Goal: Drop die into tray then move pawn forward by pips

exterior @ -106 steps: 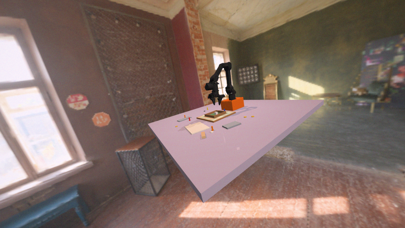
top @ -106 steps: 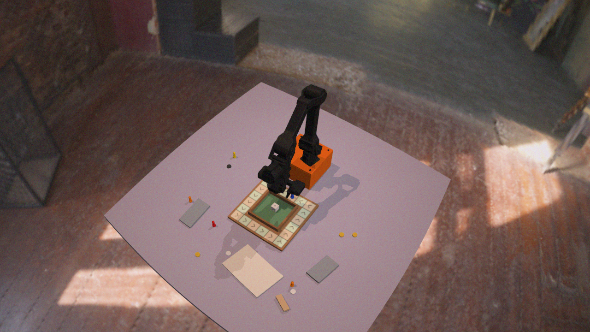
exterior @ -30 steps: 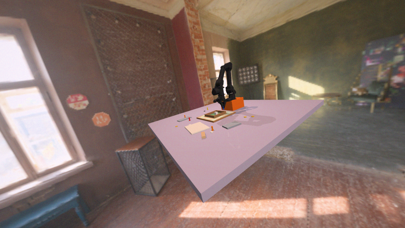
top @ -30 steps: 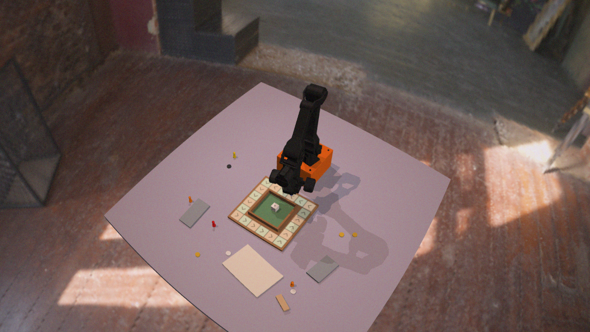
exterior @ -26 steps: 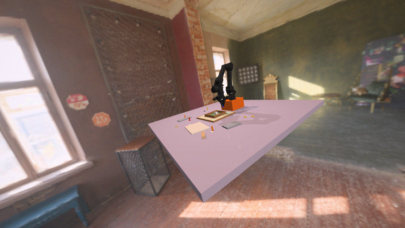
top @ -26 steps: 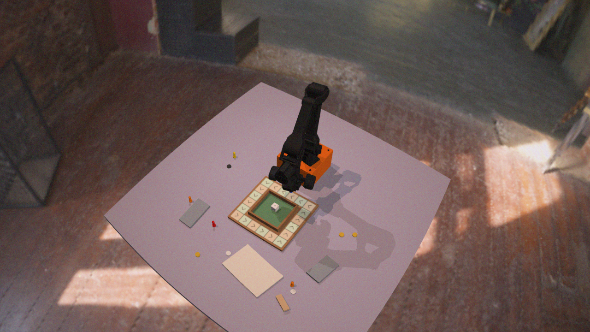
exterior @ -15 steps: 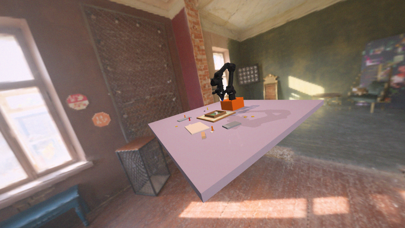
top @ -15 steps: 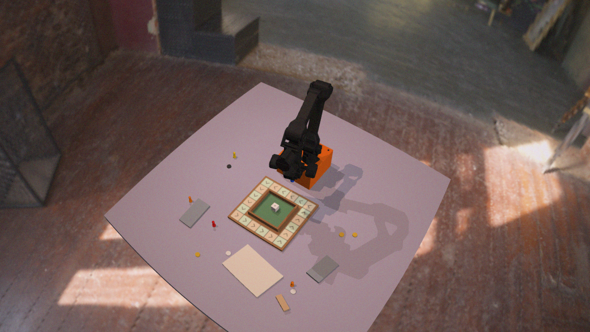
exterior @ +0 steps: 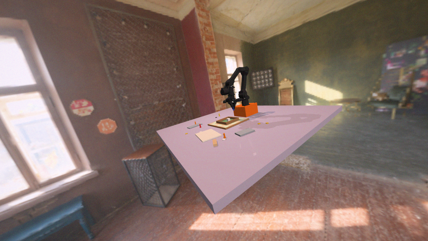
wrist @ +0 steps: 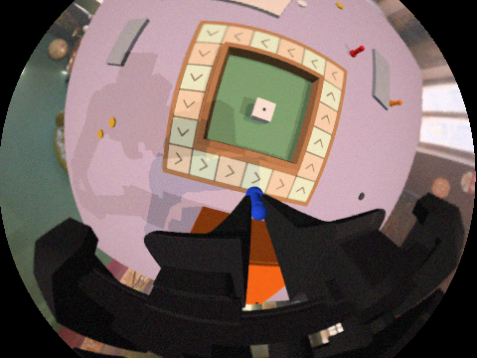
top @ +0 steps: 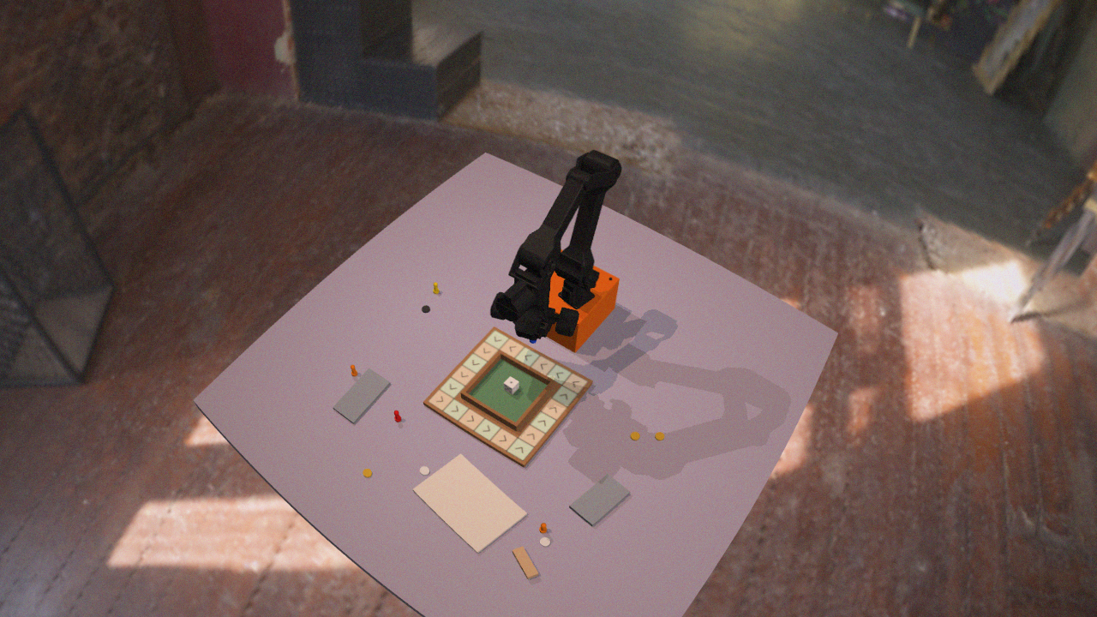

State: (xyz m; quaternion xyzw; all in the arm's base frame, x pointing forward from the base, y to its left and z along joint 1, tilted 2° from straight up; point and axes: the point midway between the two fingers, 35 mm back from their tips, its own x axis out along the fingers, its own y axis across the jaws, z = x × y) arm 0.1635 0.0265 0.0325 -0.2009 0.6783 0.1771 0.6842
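Now: the white die 9 cm ahead of my gripper tip, 2 cm to the left of it and 8 cm below it. Round my gripper tip: blue pawn 1 cm above; yellow pawn 3 cm ahead, 34 cm to the right, 9 cm below; red pawn 35 cm ahead, 9 cm to the right, 9 cm below.
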